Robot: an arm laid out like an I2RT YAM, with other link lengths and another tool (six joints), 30 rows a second.
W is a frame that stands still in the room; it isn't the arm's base.
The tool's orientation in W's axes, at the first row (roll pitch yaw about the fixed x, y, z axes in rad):
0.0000 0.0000 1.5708
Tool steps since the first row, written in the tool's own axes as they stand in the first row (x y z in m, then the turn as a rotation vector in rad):
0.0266 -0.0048 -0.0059 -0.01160 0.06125 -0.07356
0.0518 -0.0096 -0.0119 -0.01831 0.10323 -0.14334
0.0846 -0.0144 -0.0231 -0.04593 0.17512 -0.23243
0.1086 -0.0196 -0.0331 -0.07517 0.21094 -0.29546
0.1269 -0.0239 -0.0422 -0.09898 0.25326 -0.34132
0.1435 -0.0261 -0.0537 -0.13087 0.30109 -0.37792
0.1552 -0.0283 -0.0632 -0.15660 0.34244 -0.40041
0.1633 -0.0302 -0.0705 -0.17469 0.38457 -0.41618
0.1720 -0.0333 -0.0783 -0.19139 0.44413 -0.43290
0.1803 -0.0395 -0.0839 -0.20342 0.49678 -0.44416
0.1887 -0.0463 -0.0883 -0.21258 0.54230 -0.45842
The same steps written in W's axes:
0.0048 0.0266 -0.0059 -0.06125 -0.01160 -0.07356
0.0096 0.0518 -0.0119 -0.10323 -0.01831 -0.14334
0.0144 0.0846 -0.0231 -0.17512 -0.04593 -0.23243
0.0196 0.1086 -0.0331 -0.21094 -0.07517 -0.29546
0.0239 0.1269 -0.0422 -0.25326 -0.09898 -0.34132
0.0261 0.1435 -0.0537 -0.30109 -0.13087 -0.37792
0.0283 0.1552 -0.0632 -0.34244 -0.15660 -0.40041
0.0302 0.1633 -0.0705 -0.38457 -0.17469 -0.41618
0.0333 0.1720 -0.0783 -0.44413 -0.19139 -0.43290
0.0395 0.1803 -0.0839 -0.49678 -0.20342 -0.44416
0.0463 0.1887 -0.0883 -0.54230 -0.21258 -0.45842

